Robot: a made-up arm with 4 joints.
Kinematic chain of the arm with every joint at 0, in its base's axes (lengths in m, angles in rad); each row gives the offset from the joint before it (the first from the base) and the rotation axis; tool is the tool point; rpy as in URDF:
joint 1: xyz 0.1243 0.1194 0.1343 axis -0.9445 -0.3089 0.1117
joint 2: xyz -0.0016 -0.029 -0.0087 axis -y
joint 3: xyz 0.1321 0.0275 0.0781 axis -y
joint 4: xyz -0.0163 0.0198 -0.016 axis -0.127 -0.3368 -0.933
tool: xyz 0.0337 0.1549 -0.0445 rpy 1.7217 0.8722 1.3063
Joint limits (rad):
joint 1: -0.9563..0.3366
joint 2: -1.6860..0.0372
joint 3: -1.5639..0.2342
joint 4: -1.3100..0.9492
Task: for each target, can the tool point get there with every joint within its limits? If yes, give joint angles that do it. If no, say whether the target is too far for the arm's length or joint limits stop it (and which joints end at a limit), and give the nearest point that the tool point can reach.
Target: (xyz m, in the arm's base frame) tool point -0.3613 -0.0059 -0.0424
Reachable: no: too far | nearest point 0.0596 0.1450 -0.0403 | short by 0.447 m
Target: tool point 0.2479 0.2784 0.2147
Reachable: yes | joints 0.1384 -0.6534 -1.0074 -0.8998
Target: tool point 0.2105 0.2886 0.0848
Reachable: yes | joints 0.0000 -1.5283 -0.6475 -0.5761
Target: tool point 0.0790 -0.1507 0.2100
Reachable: no: joint limits stop it (at a limit: joint 1, joint 2, joint 4) | nearest point 0.1877 0.0394 0.3107 | short by 0.241 m
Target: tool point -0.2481 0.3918 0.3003
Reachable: no: too far | nearest point 0.0358 0.2982 0.1278 | short by 0.345 m
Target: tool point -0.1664 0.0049 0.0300
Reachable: no: joint limits stop it (at a limit: joint 1, joint 2, joint 4) | nearest point 0.0587 0.1509 -0.0225 | short by 0.273 m
